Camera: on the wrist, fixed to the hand. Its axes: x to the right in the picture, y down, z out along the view.
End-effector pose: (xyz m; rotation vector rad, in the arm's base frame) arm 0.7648 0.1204 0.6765 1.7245 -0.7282 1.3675
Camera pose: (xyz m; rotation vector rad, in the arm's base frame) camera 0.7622 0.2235 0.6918 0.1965 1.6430 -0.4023
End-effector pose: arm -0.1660 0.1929 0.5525 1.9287 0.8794 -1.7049
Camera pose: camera -0.1326 0.2917 0.5538 0.2550 -1.7728 -0.0701
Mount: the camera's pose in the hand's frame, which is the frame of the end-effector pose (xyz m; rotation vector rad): 0.0183 -0.0473 -0.0911 -0.2276 0.9693 -2.9420
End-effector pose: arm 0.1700 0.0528 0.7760 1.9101 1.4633 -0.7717
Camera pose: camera 0.1359 0.1429 0.8158 1.1216 -2.0537 0.0672
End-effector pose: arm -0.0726 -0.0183 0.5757 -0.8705 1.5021 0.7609
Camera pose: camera -0.0789 -0.1221 0.5679 -2.2603 -0.5454 -1.8306
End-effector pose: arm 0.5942 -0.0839 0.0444 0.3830 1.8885 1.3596
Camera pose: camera 0.5247 -0.1521 0.0071 -2.3793 0.6276 -0.6689
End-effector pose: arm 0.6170 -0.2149 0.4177 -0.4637 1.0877 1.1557
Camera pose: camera 0.6190 -0.2949 0.3508 -1.7554 -0.0342 -1.7269
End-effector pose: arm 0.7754 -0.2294 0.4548 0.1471 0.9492 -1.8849
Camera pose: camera 0.7014 -0.1717 0.4094 0.3438 -0.5792 0.9101
